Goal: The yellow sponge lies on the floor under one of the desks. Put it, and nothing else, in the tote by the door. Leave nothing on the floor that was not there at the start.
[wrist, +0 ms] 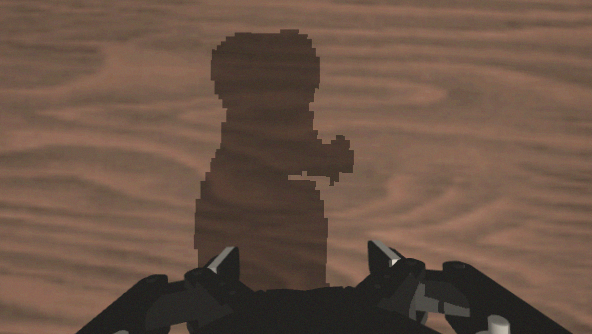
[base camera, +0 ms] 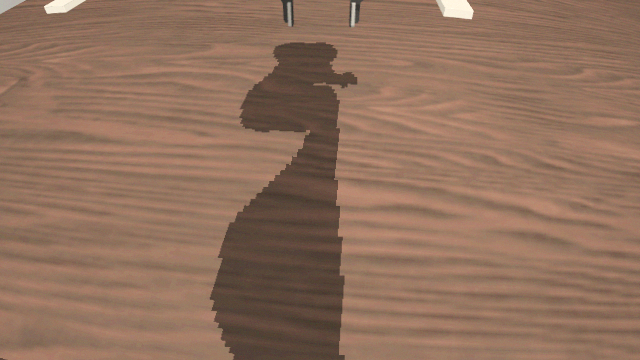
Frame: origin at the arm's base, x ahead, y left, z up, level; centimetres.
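Seen in the pictures: gripper, between the fingertips: (wrist: 303, 258) (base camera: 321, 25).
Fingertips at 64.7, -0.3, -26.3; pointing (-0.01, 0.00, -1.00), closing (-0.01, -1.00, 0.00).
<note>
Offsets run from my fingertips to a thing's top centre, as dx, dy, dz. "pt": to the spot under its first point. Level surfaces: height alone.
My gripper (base camera: 321, 24) (wrist: 303, 258) is open, with no object between its fingers. In the base camera view its two fingertips hang down at the top edge, between two white desk feet. In the wrist view the fingers point down toward the wooden floor @[dz -13.4] (wrist: 475, 125), with the arm's shadow beneath and ahead of them. The yellow sponge does not show in either view. The tote does not show in either view.
A white desk foot @[pt +56.1, +82.1, -11.4] (base camera: 65, 5) stands at the top left of the base camera view, and another desk foot @[pt +43.3, -36.5, -11.1] (base camera: 455, 9) at the top right. A pale grey edge (base camera: 10, 5) shows in the top left corner. The arm's dark shadow lies along the wooden floor.
</note>
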